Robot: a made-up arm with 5 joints. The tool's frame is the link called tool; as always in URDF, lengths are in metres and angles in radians. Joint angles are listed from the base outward. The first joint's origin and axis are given. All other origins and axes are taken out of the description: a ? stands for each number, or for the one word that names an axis. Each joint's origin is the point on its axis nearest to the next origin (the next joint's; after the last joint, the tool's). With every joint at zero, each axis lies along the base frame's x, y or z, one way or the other. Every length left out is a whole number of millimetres.
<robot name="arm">
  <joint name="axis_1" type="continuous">
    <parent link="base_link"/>
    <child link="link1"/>
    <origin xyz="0 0 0.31"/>
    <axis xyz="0 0 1"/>
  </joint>
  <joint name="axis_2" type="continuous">
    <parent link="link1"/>
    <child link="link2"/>
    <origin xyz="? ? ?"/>
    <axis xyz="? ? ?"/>
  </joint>
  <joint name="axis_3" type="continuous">
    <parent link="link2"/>
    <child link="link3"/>
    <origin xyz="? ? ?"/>
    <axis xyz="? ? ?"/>
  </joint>
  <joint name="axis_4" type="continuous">
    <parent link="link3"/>
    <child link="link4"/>
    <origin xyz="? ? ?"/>
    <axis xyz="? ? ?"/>
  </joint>
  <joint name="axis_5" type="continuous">
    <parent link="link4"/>
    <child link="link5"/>
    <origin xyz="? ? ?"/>
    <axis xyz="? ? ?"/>
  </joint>
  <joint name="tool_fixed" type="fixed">
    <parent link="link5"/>
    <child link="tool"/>
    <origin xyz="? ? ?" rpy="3.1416 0 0"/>
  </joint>
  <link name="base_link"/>
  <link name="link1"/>
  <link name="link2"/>
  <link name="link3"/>
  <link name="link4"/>
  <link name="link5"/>
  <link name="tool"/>
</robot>
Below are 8 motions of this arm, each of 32 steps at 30 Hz.
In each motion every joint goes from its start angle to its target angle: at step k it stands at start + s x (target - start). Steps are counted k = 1, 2, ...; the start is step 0. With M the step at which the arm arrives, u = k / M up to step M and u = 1 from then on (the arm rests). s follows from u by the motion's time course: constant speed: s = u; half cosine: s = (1 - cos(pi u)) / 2; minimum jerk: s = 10 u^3 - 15 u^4 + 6 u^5.
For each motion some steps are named. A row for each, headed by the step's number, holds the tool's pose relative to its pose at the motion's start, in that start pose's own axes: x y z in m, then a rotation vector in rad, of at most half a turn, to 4 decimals.
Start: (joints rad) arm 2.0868 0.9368 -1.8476 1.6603 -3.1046
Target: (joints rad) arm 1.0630 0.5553 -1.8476 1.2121 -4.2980
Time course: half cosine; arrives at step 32
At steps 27, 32:
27: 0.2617 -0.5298 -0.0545 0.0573 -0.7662 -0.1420
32: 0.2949 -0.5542 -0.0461 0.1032 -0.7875 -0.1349

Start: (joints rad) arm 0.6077 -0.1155 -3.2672 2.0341 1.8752
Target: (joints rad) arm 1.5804 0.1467 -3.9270 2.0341 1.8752
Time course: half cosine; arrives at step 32
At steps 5, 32:
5: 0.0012 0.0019 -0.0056 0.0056 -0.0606 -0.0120
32: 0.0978 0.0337 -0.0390 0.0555 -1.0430 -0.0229

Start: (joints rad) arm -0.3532 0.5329 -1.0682 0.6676 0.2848
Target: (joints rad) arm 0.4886 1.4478 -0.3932 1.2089 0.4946
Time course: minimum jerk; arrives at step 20
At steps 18, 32:
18: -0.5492 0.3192 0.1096 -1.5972 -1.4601 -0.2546
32: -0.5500 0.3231 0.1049 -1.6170 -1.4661 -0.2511

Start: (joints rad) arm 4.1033 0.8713 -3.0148 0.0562 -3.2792
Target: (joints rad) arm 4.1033 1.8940 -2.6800 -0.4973 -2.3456
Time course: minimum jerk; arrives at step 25
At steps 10, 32:
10: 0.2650 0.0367 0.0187 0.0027 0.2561 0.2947
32: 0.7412 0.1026 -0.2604 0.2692 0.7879 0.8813

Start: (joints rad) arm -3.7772 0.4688 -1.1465 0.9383 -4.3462
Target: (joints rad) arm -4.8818 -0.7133 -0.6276 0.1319 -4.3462
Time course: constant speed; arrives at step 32
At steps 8, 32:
8: 0.1411 -0.0269 -0.1138 0.3332 -0.1506 0.2769
32: 0.4908 0.2534 -0.3462 1.4159 0.0442 1.0682

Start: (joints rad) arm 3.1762 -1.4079 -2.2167 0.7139 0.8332
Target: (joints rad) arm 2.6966 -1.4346 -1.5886 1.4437 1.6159
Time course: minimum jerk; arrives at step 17
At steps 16, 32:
16: -0.3065 0.2481 0.1278 -1.3614 -0.0646 0.3351
32: -0.3068 0.2488 0.1276 -1.3641 -0.0632 0.3357

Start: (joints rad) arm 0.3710 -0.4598 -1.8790 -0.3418 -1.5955
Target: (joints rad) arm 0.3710 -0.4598 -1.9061 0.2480 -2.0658
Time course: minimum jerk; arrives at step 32
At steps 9, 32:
9: 0.0002 -0.0088 0.0075 0.0782 0.0045 -0.0654
32: 0.0018 -0.0729 0.0343 0.5487 0.1459 -0.4577

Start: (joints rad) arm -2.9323 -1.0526 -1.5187 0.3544 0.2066
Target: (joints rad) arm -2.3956 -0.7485 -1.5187 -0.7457 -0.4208
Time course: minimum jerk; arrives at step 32
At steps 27, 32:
27: -0.0340 -0.0037 0.0053 0.1970 0.7708 -0.1180
32: -0.0369 -0.0040 0.0042 0.1905 0.7939 -0.1158

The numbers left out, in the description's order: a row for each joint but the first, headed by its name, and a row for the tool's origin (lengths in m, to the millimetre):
axis_2: xyz 0 0 0, axis 0 1 0
axis_3: xyz 0.042 0 0.225, axis 0 1 0
axis_4: xyz 0.082 0 -0.364, axis 0 1 0
axis_5: xyz 0.099 0 -0.127, axis 0 0 -1
tool: xyz 0 0 0

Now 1 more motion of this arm.
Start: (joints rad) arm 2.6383 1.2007 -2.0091 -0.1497 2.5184
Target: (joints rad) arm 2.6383 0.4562 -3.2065 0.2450 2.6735
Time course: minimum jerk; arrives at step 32
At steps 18, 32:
18: -0.3614 -0.2597 -0.4841 0.5188 -0.7998 0.0882
32: -0.3293 -0.2367 -0.9084 0.8036 -1.3236 0.1228

